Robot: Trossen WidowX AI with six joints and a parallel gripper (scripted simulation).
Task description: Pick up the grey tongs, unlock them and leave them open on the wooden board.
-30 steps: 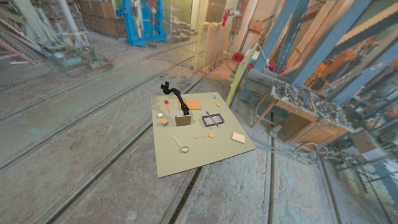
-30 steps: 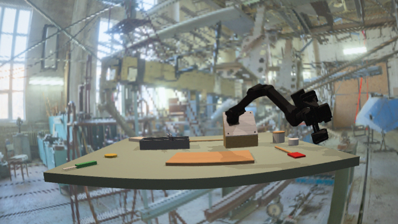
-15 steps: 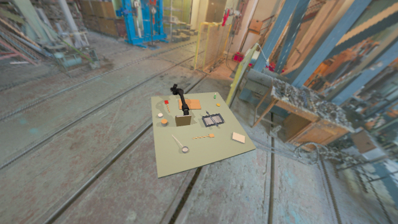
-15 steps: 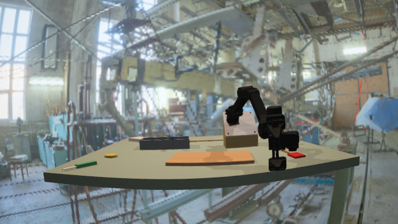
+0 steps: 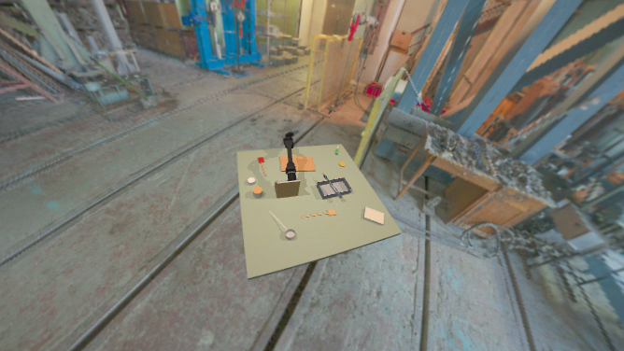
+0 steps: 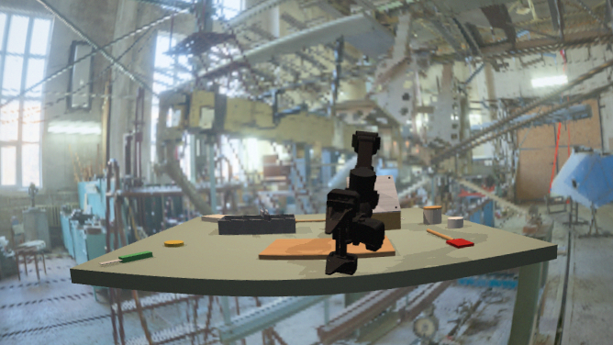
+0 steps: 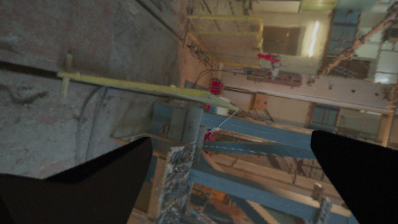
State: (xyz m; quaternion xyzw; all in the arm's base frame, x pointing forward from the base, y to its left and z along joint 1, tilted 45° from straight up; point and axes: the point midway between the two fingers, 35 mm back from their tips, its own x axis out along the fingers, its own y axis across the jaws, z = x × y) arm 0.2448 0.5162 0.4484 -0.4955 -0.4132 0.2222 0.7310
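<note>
The roasting tin lies 81 cm to the right of my gripper tip, 15 cm ahead of it and 4 cm below it. From my gripper tip the other things lie so: green-handled tool: 52 cm ahead, 24 cm to the right, 6 cm below; then wooden board: 37 cm to the right, 6 cm below, 6 cm behind; then red spatula: 43 cm behind, 29 cm to the right, 6 cm below.
</note>
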